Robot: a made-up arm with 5 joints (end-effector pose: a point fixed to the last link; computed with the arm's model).
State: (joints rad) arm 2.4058 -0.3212 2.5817 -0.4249 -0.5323
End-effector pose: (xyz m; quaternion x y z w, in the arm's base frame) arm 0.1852 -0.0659 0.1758 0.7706 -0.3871 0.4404 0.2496
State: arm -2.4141 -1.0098 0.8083 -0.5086 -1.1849
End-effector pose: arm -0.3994 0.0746 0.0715 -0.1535 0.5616 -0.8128 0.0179
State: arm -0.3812 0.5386 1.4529 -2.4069 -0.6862
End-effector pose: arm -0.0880 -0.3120 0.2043 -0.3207 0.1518 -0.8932 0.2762
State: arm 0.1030 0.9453 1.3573 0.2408 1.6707
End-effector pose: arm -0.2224 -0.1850 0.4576 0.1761 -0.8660 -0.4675 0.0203
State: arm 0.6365 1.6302 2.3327 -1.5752 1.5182
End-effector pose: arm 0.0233 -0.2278 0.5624 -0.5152 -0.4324 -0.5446 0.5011
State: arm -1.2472 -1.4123 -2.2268 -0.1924 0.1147
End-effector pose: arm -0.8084 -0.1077 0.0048 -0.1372 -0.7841 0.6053 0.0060
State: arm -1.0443 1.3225 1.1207 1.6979 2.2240
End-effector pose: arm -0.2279 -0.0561 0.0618 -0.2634 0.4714 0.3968 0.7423
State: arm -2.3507 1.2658 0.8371 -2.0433 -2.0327
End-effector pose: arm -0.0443 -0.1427 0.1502 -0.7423 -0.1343 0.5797 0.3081
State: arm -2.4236 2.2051 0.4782 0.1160 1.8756
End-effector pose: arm -0.3540 0.2228 0.3676 0.2312 0.4733 0.4198 0.7391
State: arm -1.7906 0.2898 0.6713 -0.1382 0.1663
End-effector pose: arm -0.0634 -0.3086 0.3524 -0.2704 -0.3005 -0.7586 0.5109
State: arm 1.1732 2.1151 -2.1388 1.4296 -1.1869
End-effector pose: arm -0.1615 0.2238 0.7576 0.1613 -0.6503 -0.1230 0.7321
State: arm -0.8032 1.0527 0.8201 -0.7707 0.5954
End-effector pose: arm 0.1462 -0.2855 0.4931 -0.1670 -0.4720 -0.6234 0.6005
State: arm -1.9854 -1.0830 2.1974 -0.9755 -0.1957
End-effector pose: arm -0.0736 0.1363 0.2451 -0.9365 -0.1424 -0.2629 0.1829
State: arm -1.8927 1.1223 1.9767 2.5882 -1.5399
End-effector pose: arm 0.1086 0.2131 0.1207 -0.4545 -0.3153 0.1888 0.8114
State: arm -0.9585 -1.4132 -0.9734 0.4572 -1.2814
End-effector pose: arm -0.3503 -0.4901 0.0085 0.2294 0.6604 -0.6970 0.1598
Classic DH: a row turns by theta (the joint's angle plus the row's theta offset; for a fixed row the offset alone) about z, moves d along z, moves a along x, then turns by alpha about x. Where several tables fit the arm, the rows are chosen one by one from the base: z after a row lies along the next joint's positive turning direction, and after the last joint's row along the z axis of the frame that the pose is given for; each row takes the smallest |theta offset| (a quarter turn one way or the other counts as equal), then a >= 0, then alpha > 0; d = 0 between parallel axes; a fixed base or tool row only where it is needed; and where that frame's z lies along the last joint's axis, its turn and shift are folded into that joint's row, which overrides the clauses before.
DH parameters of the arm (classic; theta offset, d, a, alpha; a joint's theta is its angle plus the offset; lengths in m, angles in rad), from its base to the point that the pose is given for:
joint 1: -1.5708 0.3048 0.1925 -1.5708
joint 2: 1.5708 0.0461 0.3083 1.5708
joint 3: 0 -0.0326 -0.0851 -1.5708
joint 4: 0 0.2236 -0.0726 1.5708
joint 5: 1.5708 -0.1717 0.1582 -1.5708
tool (fixed): 0 -0.0959 0 0

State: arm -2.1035 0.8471 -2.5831 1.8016 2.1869
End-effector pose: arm 0.0797 -0.0123 -0.2744 0.1551 0.3989 -0.9037 0.0092
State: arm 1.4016 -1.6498 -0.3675 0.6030 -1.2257
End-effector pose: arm 0.5345 0.1662 0.0926 -0.5920 0.2255 0.1008 0.7672
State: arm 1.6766 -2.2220 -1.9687 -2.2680 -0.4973
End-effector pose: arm 0.5893 -0.0058 0.7859 0.8202 -0.1678 0.4601 0.2957
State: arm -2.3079 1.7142 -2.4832 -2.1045 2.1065
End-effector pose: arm 0.2229 0.1362 0.5120 -0.0927 -0.8555 0.3071 0.4065
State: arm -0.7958 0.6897 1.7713 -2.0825 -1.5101
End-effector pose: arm -0.1058 -0.1572 0.0907 0.2972 0.1236 -0.9422 0.0932
